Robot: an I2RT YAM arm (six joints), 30 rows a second.
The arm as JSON. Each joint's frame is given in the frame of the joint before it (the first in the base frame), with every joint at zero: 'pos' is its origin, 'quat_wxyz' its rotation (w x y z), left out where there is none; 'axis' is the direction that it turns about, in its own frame. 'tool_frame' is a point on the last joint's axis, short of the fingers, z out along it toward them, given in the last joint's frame.
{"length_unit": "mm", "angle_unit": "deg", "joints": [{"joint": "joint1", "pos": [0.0, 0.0, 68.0], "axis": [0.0, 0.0, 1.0]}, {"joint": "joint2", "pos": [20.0, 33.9, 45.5], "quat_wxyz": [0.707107, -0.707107, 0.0, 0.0], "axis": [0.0, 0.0, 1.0]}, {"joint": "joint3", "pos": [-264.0, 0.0, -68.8], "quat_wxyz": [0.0, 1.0, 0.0, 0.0], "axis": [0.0, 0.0, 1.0]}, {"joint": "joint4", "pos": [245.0, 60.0, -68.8], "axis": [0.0, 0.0, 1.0]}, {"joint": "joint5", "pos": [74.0, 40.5, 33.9], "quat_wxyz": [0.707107, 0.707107, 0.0, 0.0], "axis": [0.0, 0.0, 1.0]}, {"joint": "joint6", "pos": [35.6, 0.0, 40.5], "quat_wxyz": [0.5, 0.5, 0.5, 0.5], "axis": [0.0, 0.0, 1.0]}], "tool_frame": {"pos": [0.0, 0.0, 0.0], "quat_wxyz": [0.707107, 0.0, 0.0, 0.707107]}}
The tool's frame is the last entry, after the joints.
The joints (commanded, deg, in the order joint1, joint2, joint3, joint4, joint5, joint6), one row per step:
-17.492 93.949 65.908 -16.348 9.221 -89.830
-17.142 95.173 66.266 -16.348 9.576 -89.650
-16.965 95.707 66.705 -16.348 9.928 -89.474
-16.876 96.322 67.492 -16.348 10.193 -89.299
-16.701 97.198 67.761 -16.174 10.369 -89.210
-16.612 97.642 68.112 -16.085 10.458 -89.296
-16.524 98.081 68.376 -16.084 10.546 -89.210
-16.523 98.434 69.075 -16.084 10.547 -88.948
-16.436 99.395 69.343 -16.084 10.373 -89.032
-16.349 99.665 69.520 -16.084 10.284 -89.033
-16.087 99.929 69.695 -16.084 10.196 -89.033
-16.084 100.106 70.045 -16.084 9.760 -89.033
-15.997 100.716 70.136 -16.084 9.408 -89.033
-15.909 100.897 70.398 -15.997 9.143 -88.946
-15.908 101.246 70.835 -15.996 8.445 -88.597
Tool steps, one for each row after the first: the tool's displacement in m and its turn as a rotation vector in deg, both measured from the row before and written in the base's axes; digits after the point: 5 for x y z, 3 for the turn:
0.00394 0.00086 -0.00528 0.130 0.836 -0.027
0.00237 0.00023 -0.00074 -0.103 0.100 -0.194
0.00322 -0.00055 0.00068 -0.123 -0.174 -0.220
0.00290 0.00020 -0.00362 0.059 0.418 -0.011
0.00199 -0.00005 -0.00066 -0.112 0.054 0.087
0.00164 0.00006 -0.00124 0.041 0.153 -0.034
0.00239 -0.00070 0.00169 0.060 -0.429 -0.184
0.00270 -0.00009 -0.00455 0.265 0.660 0.268
0.00114 0.00033 -0.00073 0.087 0.071 0.149
0.00146 0.00145 -0.00071 0.086 0.068 0.323
0.00132 -0.00008 0.00078 0.255 -0.253 0.305
0.00160 0.00037 -0.00341 0.388 0.428 0.330
0.00134 0.00040 0.00039 0.192 -0.244 0.208
0.00191 -0.00009 0.00013 0.676 -0.341 0.232

